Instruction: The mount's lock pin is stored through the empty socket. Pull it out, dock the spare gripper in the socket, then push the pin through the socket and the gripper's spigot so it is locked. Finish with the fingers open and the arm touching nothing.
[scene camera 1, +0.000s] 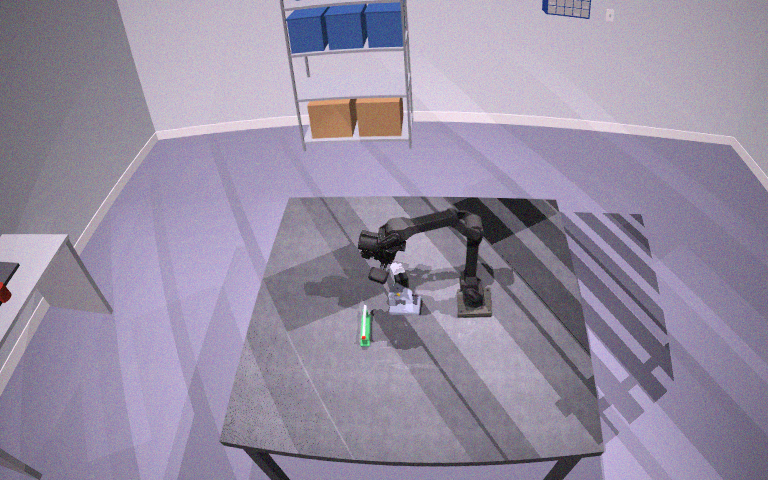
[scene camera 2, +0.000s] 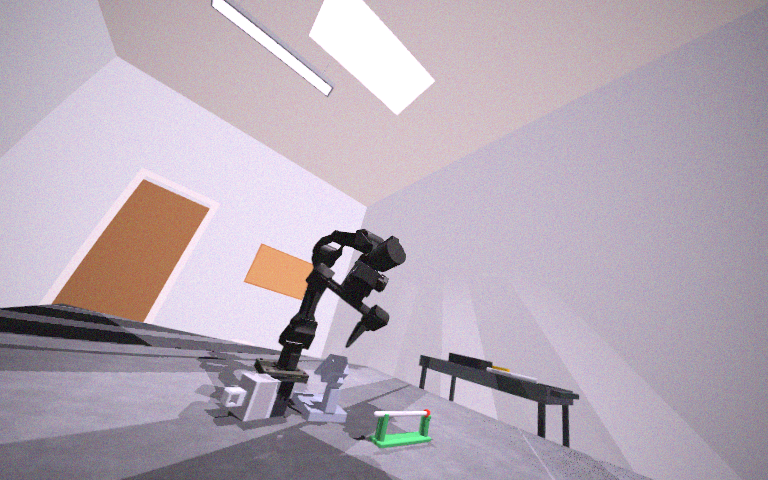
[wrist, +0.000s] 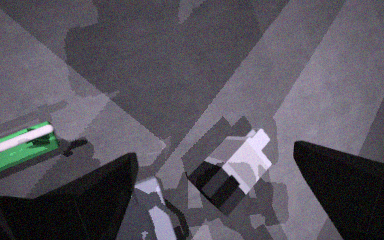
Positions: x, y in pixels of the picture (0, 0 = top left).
Scene:
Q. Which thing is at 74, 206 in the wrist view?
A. My gripper.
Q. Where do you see a mount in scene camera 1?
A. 402, 302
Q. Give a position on a mount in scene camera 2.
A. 333, 370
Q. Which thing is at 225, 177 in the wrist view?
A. A spare gripper.

